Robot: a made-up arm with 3 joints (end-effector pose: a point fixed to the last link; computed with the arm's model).
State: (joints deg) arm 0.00 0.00 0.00
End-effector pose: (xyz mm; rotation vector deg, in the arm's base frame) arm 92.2 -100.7 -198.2 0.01 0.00 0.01
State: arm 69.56 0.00 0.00
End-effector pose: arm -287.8 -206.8 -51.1 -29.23 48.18 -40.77
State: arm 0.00 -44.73 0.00
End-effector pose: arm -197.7 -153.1 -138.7 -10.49 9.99 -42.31
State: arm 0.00 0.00 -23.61
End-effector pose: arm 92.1 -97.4 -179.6 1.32 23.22 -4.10
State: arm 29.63 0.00 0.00
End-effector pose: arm -74.0 -189.0 -183.3 -12.45 20.52 -17.36
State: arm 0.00 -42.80 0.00
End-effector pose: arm -185.2 -155.6 -142.4 -10.03 9.56 -40.49
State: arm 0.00 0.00 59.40
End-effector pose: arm 122.7 -108.4 -231.5 -3.31 -58.40 10.33
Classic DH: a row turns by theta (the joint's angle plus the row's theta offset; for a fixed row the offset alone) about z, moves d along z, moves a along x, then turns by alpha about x. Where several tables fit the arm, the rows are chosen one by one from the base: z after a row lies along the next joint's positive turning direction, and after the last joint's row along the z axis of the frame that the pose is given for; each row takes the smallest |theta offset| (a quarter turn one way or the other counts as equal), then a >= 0, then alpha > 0; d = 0 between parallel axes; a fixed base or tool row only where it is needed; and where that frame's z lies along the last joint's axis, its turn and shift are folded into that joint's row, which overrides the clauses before.
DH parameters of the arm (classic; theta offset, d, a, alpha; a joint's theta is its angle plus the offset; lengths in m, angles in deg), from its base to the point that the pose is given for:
base (fixed): 31.25 0.1545 -0.0327 -125.89
joint 1: 8.26 0.2825 0.0715 143.89
joint 2: -32.85 -0.1584 0.2871 68.23
joint 3: 15.41 0.3255 -0.0451 -79.99
tool (fixed): 3.25 -0.0103 0 0

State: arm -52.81 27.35 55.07
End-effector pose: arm 303.4 317.9 64.1 43.82 -99.27 53.09
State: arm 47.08 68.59 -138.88
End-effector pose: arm 201.2 68.9 -333.8 -32.02 152.11 4.62
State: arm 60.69 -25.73 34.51
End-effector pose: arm -359.6 -161.6 27.7 -51.63 17.41 -37.16
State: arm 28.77 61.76 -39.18
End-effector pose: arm 211.8 89.8 -270.5 -1.09 46.12 34.97
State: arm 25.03 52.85 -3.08
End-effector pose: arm 201.2 50.8 -282.9 7.50 10.30 33.54
